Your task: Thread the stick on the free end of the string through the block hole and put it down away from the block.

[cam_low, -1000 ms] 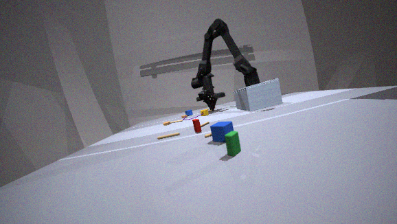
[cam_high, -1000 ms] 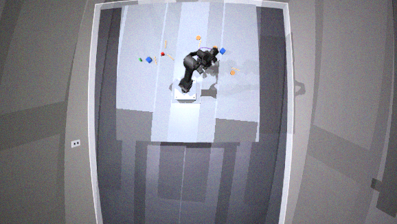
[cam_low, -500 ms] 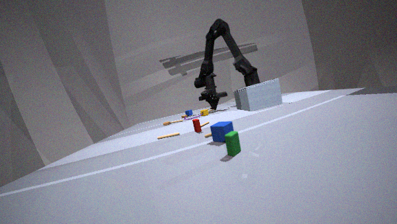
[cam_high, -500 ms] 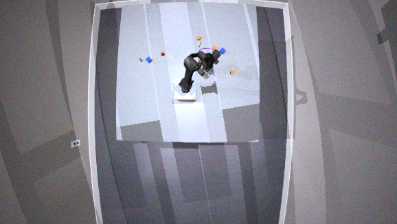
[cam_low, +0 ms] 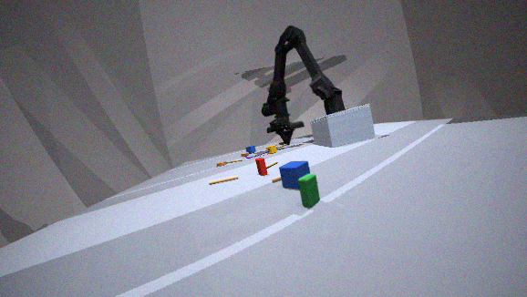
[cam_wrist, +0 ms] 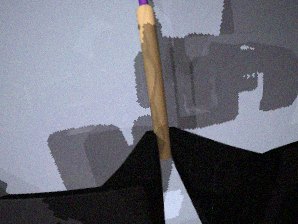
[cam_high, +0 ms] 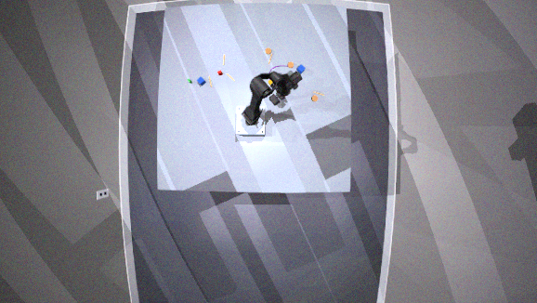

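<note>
The yellow wooden block lies 100 mm ahead of my gripper tip, 50 mm to the left of it and 10 mm above it. The rest, counted from my gripper tip: thin wooden stick: 40 mm ahead, 20 mm to the left, 10 mm above; then round orange button: 190 mm ahead, 100 mm to the right; then red block: 370 mm to the left, 230 mm ahead, 10 mm above.
</note>
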